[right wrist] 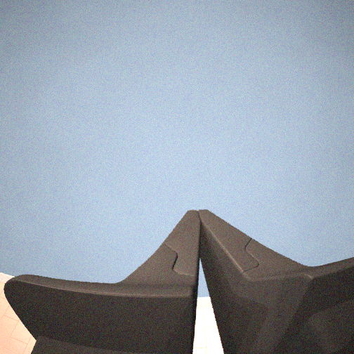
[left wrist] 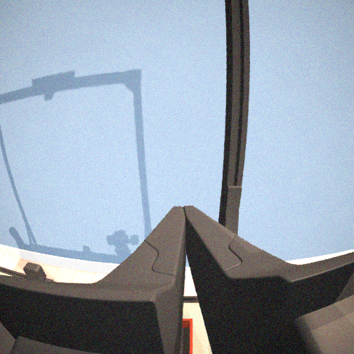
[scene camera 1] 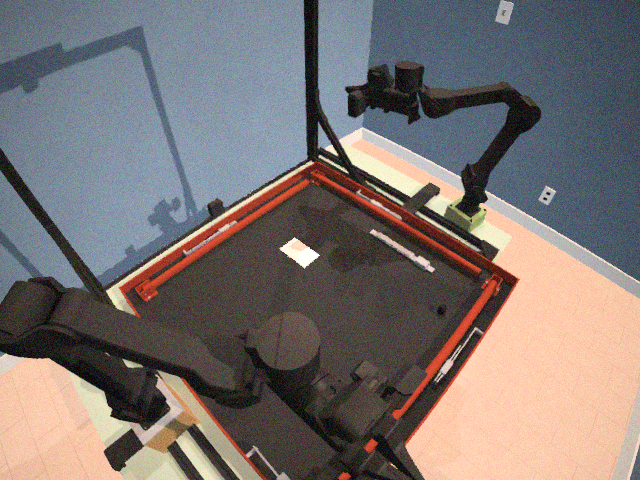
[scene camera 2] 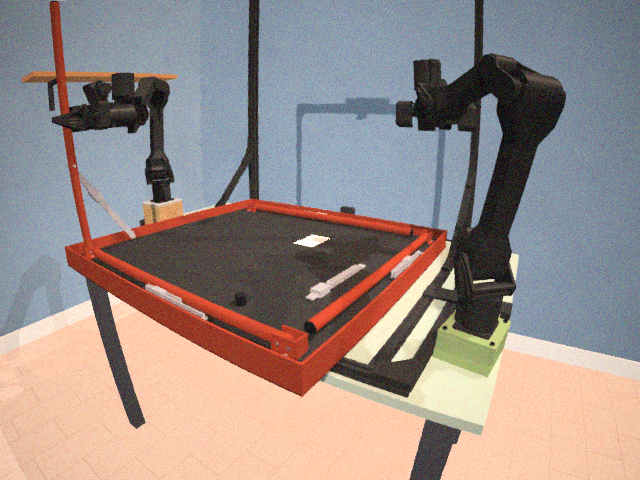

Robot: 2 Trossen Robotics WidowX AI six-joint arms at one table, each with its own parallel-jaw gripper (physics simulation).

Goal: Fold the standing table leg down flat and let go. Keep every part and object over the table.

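Note:
The standing red table leg rises upright at the left corner of the upturned table in scene camera 2, with a pale strut slanting from it to the rim. My right gripper is shut and empty. It is level, high above the rim, and overlaps the leg in scene camera 2; whether it touches the leg cannot be told. The leg does not show in the right wrist view. In scene camera 1 the right arm hides that corner. My left gripper is shut and empty, raised high, far from the leg.
The other red legs lie flat along the rim. On the dark panel are a white card, a loose pale bar and a small black cylinder. A black post stands behind.

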